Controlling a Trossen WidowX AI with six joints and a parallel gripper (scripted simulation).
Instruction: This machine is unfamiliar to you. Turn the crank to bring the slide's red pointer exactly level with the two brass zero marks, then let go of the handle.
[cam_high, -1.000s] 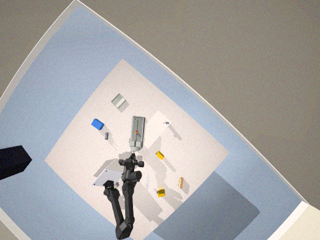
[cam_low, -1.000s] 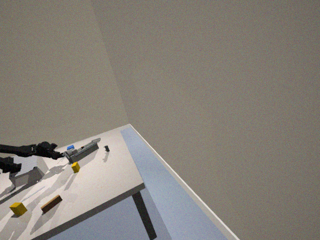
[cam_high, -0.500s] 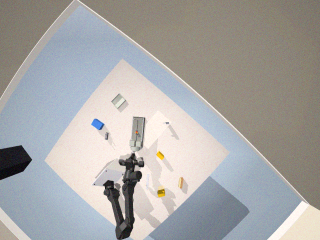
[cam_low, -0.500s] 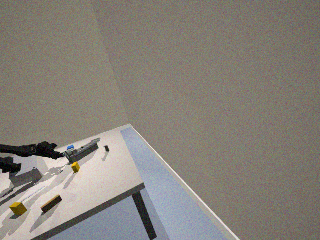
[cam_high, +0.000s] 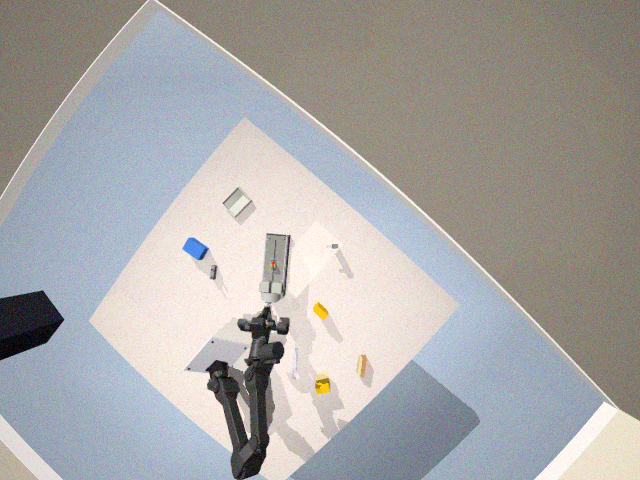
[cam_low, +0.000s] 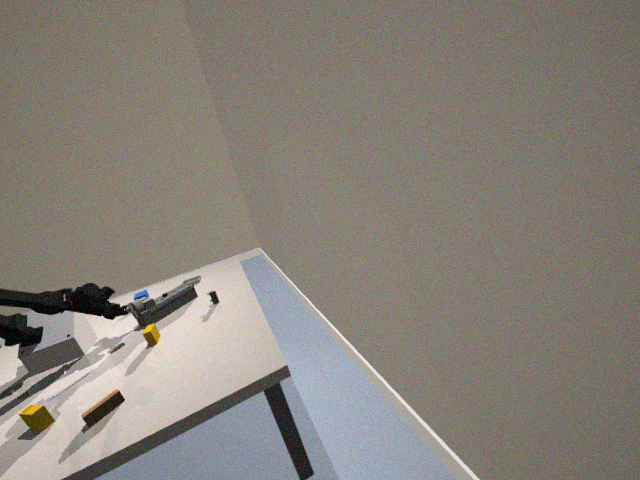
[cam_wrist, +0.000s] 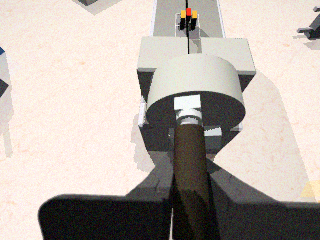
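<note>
Right now my gripper tip is 2 cm below the crank. Round my gripper tip: blue block (40 cm to the left, 9 cm behind, 7 cm below); then dark brown crank handle (3 cm above, 1 cm to the right, 1 cm behind); then red pointer (14 cm ahead, 11 cm to the left, 1 cm below).
</note>
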